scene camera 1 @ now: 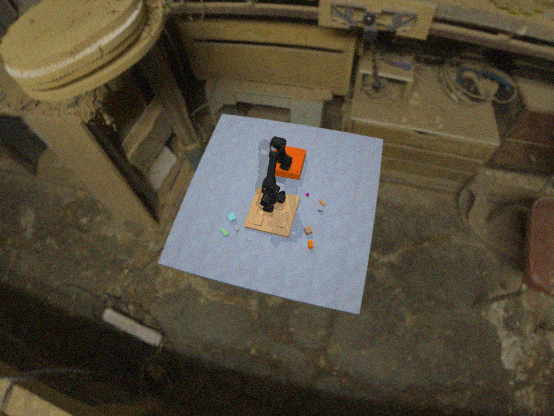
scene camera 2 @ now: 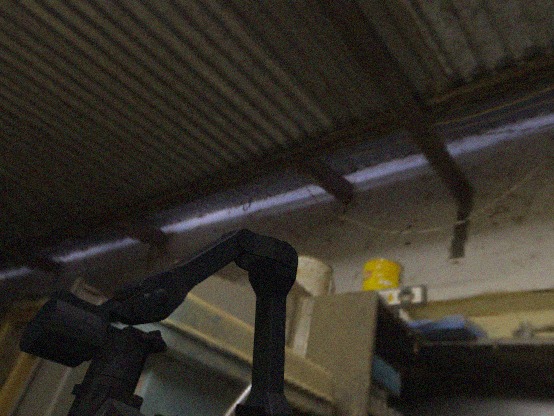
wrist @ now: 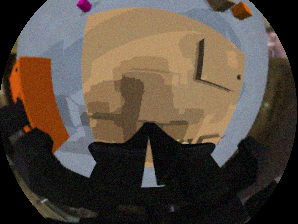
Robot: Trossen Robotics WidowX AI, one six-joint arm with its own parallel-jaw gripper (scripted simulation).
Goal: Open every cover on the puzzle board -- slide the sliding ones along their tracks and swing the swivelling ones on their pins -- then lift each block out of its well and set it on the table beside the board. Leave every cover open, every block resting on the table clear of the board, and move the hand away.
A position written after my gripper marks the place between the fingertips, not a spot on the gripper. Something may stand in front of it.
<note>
I see my gripper [wrist: 148, 123] and a tan puzzle board [scene camera 1: 269, 225].
The tan puzzle board is seen too in the wrist view [wrist: 161, 43].
</note>
